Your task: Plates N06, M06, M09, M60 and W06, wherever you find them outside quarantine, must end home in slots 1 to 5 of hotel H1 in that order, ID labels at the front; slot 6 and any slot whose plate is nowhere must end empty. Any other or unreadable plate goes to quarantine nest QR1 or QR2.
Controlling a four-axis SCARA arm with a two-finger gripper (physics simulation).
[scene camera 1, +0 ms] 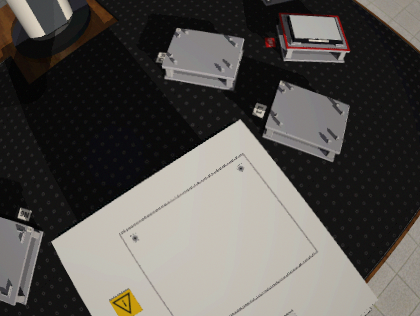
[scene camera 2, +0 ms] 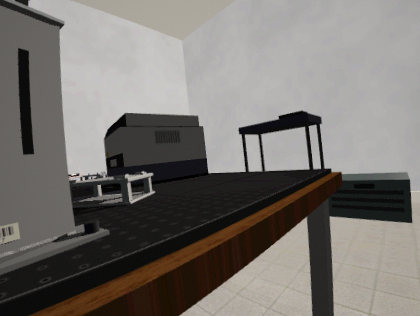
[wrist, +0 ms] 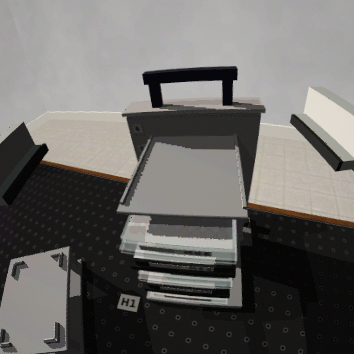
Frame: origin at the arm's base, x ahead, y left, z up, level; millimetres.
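Seen in the pictures: gripper, fingertip midpoint: (wrist: pixel 162 114); arm's base at its link origin: (scene camera 1: pixel 51 25).
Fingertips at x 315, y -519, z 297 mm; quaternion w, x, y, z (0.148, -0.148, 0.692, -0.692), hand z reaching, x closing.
Observation:
Pixels of each thing's top centre, then the offset from my fingertips to it. "pt": a spot on its surface instead.
- Hotel H1 at a spot on its surface: (wrist: pixel 187 175) pt dx +3, dy -33, dz -70 mm
- clear plate at its top centre: (wrist: pixel 185 184) dx +6, dy -34, dz -82 mm
- dark plate with a pale lid, top centre: (scene camera 1: pixel 315 27) dx +253, dy +985, dz -220 mm
- red-rimmed nest at a spot on its surface: (scene camera 1: pixel 346 41) pt dx +326, dy +1027, dz -234 mm
- nest N6 at a spot on its surface: (scene camera 1: pixel 12 255) pt dx +223, dy +139, dz -234 mm
- large white housing at its top centre: (scene camera 1: pixel 212 280) (scene camera 2: pixel 150 122) dx +507, dy +421, dz -32 mm
- grey instrument at a spot on its surface: (scene camera 2: pixel 155 145) pt dx +436, dy +279, dz -148 mm
Hotel H1 (wrist: pixel 187 175) stands ahead in the wrist view, its H1 tag (wrist: pixel 128 303) on the mat to its left. Its top shelf is bare. Below it several plates are stacked in the lower slots: a clear plate (wrist: pixel 182 250) uppermost, a dark one (wrist: pixel 185 266) under it, then clear and dark ones, and a pale one (wrist: pixel 187 298) at the bottom. Their labels are too blurred to read. My gripper (wrist: pixel 162 114) is open and empty, its fingers wide apart at the left and right edges. In scene camera 1 a dark plate with a pale lid (scene camera 1: pixel 315 27) sits on a red-rimmed nest (scene camera 1: pixel 346 41).
Bare grey nests (scene camera 1: pixel 204 52) (scene camera 1: pixel 307 117) stand near the red-rimmed nest; nest N6 (scene camera 1: pixel 12 255) is at left. Another bare nest (wrist: pixel 37 300) stands left of H1. A large white housing (scene camera 1: pixel 220 225) fills the foreground. A grey instrument (scene camera 2: pixel 155 145) stands on the table.

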